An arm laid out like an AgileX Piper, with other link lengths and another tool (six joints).
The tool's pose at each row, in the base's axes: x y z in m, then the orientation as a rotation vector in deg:
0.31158 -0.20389 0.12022 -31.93 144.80 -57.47
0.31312 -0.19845 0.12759 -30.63 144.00 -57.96
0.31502 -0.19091 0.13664 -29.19 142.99 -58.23
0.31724 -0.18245 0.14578 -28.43 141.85 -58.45
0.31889 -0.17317 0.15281 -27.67 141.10 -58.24
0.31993 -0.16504 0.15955 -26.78 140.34 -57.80
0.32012 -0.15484 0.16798 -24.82 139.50 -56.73
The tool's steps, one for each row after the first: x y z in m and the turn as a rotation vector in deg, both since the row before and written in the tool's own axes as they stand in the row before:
-0.00531 -0.00192 -0.00737 0.82 -0.35 0.91
-0.00703 -0.00181 -0.00947 0.81 -0.59 1.09
-0.00789 -0.00132 -0.00980 0.72 -0.79 0.65
-0.00743 0.00082 -0.00907 0.32 -0.63 0.71
-0.00640 0.00040 -0.00846 0.21 -0.72 0.87
-0.00720 0.00076 -0.01108 0.07 -0.89 1.81

